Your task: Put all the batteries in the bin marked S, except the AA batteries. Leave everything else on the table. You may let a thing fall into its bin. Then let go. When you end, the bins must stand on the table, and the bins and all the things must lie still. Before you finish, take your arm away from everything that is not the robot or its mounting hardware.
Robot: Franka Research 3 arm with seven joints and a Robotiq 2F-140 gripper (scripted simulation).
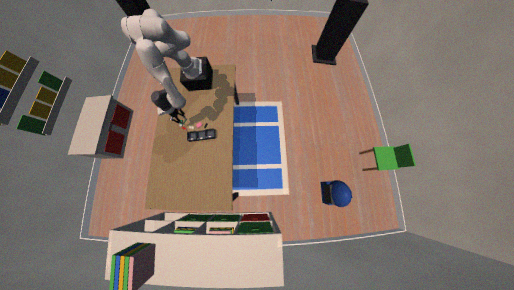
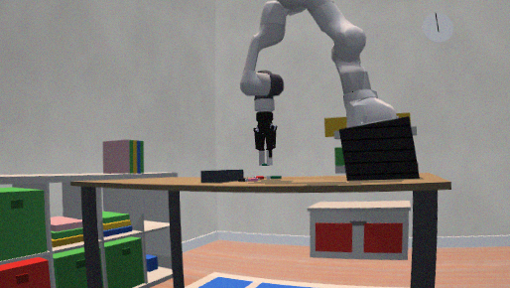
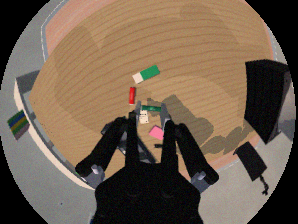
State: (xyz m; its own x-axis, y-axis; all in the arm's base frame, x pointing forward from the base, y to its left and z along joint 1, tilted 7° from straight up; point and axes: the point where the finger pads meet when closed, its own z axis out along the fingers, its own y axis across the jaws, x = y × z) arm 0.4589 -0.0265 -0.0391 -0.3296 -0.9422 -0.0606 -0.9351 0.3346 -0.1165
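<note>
Now: hand 3 cm above the green battery. Also, from my hand: green-and-white battery 9 cm below, 7 cm to the right; white spotted tile 9 cm below, 5 cm to the left, 3 cm ahead; red battery 9 cm below, 5 cm ahead, 2 cm to the right.
</note>
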